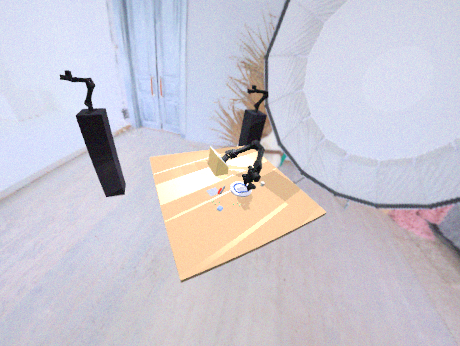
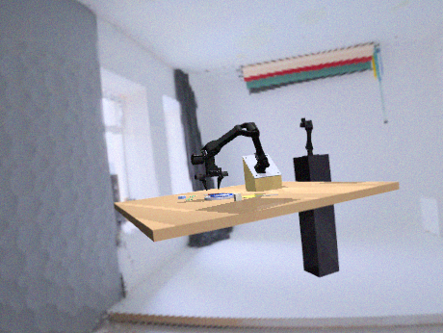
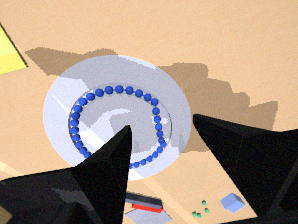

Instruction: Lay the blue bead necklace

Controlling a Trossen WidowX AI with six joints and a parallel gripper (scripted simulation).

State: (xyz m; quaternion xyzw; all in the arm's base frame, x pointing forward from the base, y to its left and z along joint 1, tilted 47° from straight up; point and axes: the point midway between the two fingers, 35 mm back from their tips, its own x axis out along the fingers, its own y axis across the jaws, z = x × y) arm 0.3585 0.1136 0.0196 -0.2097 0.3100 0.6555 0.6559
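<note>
Now: gripper tip 60 mm past the round bead board, 20 mm to the left of it and 40 mm above it. From my gripper tip the other things lie so: yellow flat piece: 180 mm behind, 140 mm to the left, 50 mm below; then red-and-grey object: 80 mm behind, 200 mm to the right, 40 mm below; then white cylinder: 60 mm behind, 210 mm to the left, 30 mm below.
</note>
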